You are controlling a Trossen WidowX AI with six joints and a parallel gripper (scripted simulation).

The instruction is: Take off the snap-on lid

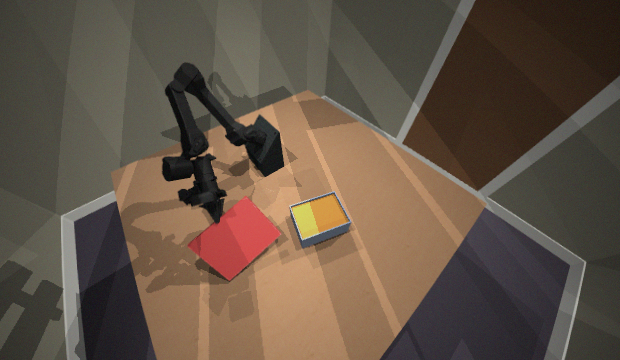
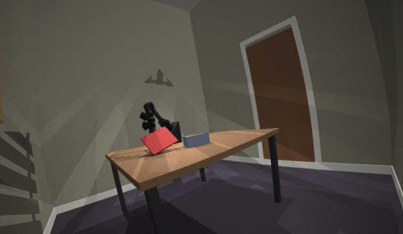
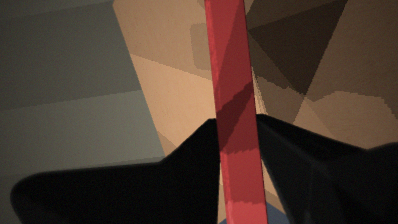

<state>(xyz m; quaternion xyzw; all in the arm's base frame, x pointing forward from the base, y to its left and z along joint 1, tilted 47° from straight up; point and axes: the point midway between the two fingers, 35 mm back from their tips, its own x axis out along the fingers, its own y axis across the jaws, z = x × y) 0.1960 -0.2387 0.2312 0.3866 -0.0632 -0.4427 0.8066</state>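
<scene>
Right now my gripper tip is 6 cm short of the red lid, 1 cm to the right of it and 6 cm above it. From my gripper tip the other things lie so: box: 20 cm ahead, 28 cm to the left, 11 cm below.
</scene>
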